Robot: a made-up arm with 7 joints. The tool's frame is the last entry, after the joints.
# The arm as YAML. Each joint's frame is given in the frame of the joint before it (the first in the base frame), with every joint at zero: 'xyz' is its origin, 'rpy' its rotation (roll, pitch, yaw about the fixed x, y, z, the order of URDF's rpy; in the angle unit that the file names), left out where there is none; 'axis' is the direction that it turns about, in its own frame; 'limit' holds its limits. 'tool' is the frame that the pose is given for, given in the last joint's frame.
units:
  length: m
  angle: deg
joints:
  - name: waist
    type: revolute
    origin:
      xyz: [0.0, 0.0, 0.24]
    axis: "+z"
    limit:
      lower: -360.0
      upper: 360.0
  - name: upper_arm
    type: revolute
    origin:
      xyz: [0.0, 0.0, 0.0]
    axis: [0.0, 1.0, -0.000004]
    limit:
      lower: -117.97
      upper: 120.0
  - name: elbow
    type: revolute
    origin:
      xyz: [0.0, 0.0, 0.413]
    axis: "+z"
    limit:
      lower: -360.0
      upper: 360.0
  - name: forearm
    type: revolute
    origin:
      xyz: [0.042, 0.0, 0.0]
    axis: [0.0, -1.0, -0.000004]
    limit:
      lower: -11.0
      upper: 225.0
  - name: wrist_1
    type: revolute
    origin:
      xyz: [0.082, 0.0, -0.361]
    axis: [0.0, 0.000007, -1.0]
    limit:
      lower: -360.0
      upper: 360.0
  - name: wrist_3
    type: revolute
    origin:
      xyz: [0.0, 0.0, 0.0]
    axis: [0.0, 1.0, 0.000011]
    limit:
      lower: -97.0
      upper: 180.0
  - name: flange
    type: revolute
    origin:
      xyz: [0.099, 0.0, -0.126]
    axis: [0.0, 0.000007, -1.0]
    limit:
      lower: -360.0
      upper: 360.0
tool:
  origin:
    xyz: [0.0, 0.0, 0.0]
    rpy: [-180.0, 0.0, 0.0]
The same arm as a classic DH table. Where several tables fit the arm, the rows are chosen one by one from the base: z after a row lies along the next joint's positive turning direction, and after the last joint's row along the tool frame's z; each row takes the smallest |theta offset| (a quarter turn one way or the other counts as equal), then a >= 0, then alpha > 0; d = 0 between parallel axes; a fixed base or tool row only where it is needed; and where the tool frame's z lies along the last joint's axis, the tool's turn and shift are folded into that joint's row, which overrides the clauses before.
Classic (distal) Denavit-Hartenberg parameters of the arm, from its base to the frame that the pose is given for. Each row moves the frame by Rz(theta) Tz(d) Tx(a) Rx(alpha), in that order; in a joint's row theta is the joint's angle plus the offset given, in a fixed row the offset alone. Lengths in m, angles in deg.
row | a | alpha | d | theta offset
waist | 0 | -90 | 0.24 | 0
upper_arm | 0 | 90 | 0 | 0
elbow | 0.042 | 90 | 0.413 | 0
forearm | 0.082 | 90 | 0 | 0
wrist_1 | 0 | 90 | 0.361 | 0
wrist_3 | 0.099 | -90 | 0 | 0
flange | 0 | 0 | 0.126 | 0
Joint limits (deg, base to tool): -360..360 -117.97..120 -360..360 -11..225 -360..360 -97..180 -360..360

